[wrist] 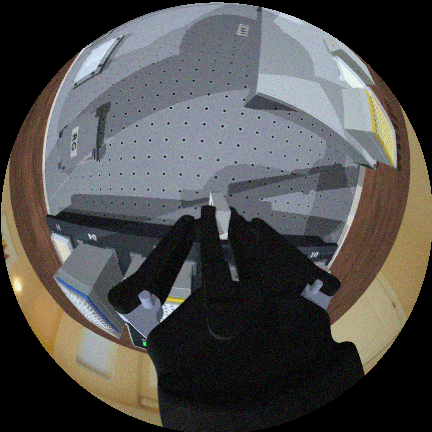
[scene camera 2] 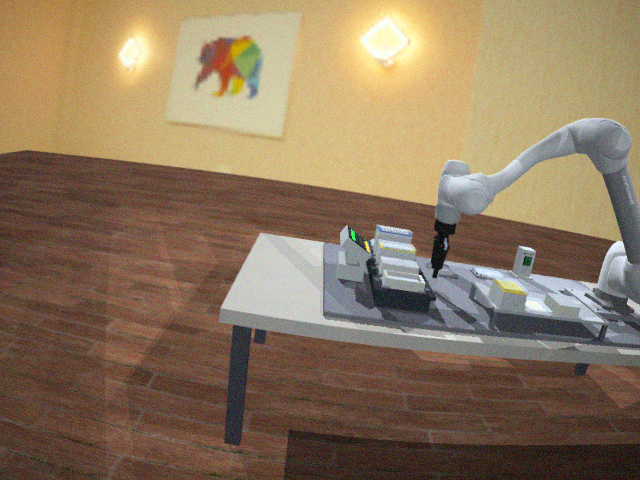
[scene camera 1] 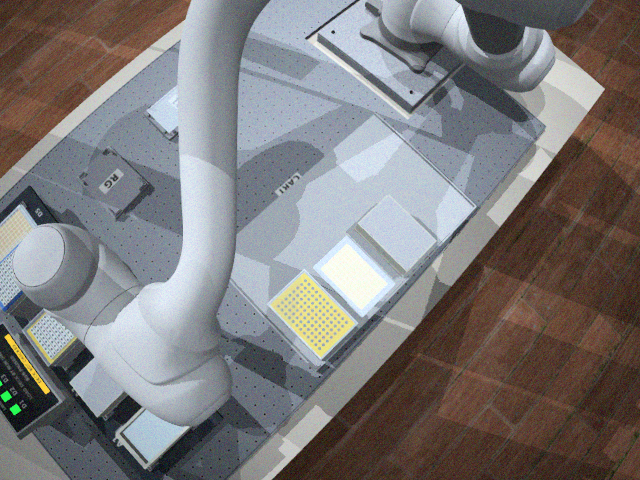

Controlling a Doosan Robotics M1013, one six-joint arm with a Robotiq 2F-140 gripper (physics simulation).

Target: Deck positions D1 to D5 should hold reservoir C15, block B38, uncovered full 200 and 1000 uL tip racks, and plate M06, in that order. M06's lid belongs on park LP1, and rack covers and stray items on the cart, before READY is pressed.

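Places are measured from the arm's base along level axes (x right, y ahead, z up), in centimetres.
Where they show: gripper, fingertip midpoint: (wrist: 214, 201) (scene camera 2: 431, 286); arm's base, origin of the base link: (scene camera 2: 608, 304) (scene camera 1: 408, 34).
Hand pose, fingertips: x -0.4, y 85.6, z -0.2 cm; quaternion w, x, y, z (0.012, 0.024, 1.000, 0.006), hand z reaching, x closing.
Each offset is from my fingertips to the top centre of the thing. "spot": to the spot under its first point.
My gripper (scene camera 2: 435, 273) (wrist: 214, 201) is shut and empty, pointing down low beside the deck (scene camera 2: 403, 300) on its cart side. The reservoir @[dx -16.8, dy +15.5, dz +7.4 cm] (scene camera 1: 155, 434) (scene camera 2: 403, 281) is at D1. A grey block @[dx -4.5, dy +14.4, dz +8.4 cm] (scene camera 1: 98, 386) (scene camera 2: 400, 266) is at D2, a yellow-edged tip rack @[dx +7.9, dy +13.3, dz +11.3 cm] (scene camera 1: 50, 335) (scene camera 2: 397, 249) (wrist: 175, 301) at D3, and a blue-edged rack @[dx +20.4, dy +12.3, dz +14.9 cm] (scene camera 1: 7, 281) (scene camera 2: 393, 232) (wrist: 90, 272) at D4. A plate @[dx +32.6, dy +11.1, dz +5.6 cm] (scene camera 1: 15, 227) (wrist: 62, 246) is at D5, partly hidden by the arm in scene camera 1. A pale lid @[dx +28.1, dy -35.4, dz +0.2 cm] (scene camera 1: 165, 113) (wrist: 96, 61) lies on a park spot, partly behind the arm.
The cart @[dx -20.0, dy -35.0, dz +5.0 cm] (scene camera 1: 374, 155) (wrist: 310, 100) holds a yellow-topped rack @[dx -25.0, dy -18.2, dz +11.4 cm] (scene camera 1: 312, 315), a white-topped item @[dx -26.1, dy -28.9, dz +6.0 cm] (scene camera 1: 354, 273) and a grey box @[dx -27.3, dy -39.7, dz +8.6 cm] (scene camera 1: 397, 232). The RG nest @[dx +26.9, dy -12.5, dz -0.2 cm] (scene camera 1: 111, 180) lies behind the deck. A panel @[spot: dx +6.1, dy +24.7, dz +9.4 cm] (scene camera 1: 31, 377) with green lights stands beside the deck, and a small screen device @[spot: dx +32.3, dy -54.9, dz +6.7 cm] (scene camera 2: 524, 260) stands farther back.
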